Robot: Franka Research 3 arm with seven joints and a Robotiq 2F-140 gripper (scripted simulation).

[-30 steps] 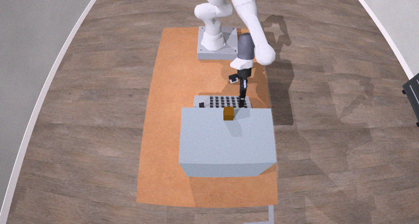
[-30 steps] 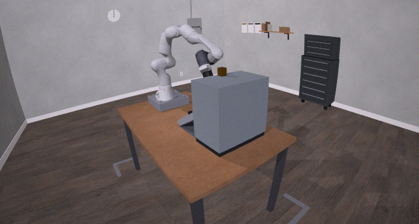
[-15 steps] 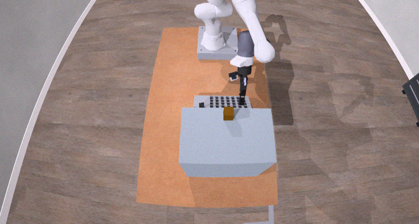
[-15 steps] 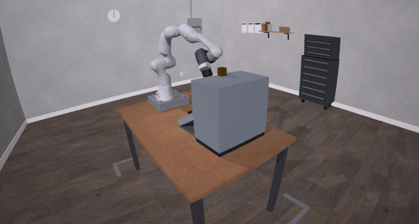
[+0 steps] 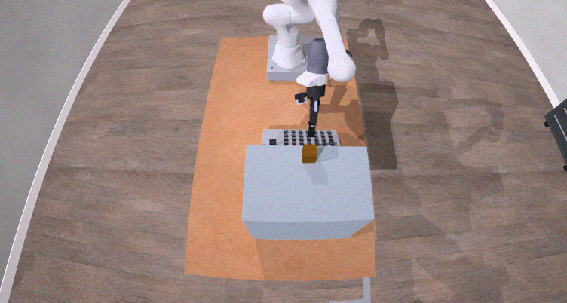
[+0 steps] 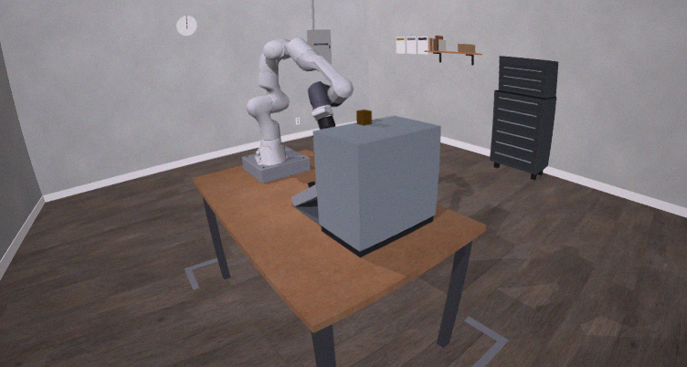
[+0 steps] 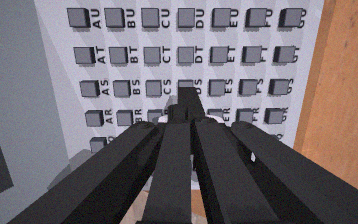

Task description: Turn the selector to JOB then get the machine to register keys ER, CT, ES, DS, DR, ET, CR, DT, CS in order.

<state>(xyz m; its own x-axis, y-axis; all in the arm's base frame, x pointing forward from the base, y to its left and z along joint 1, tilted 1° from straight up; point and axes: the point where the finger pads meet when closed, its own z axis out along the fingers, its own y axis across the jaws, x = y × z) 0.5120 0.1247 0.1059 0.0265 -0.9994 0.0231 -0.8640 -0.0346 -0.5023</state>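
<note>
The key lies 1 cm ahead of my hand, 4 cm to the right of it and 8 cm below it. Round my hand: selector knob (4 cm ahead, 17 cm to the right, 5 cm below); keypad (6 cm ahead, 5 cm to the right, 10 cm below).
</note>
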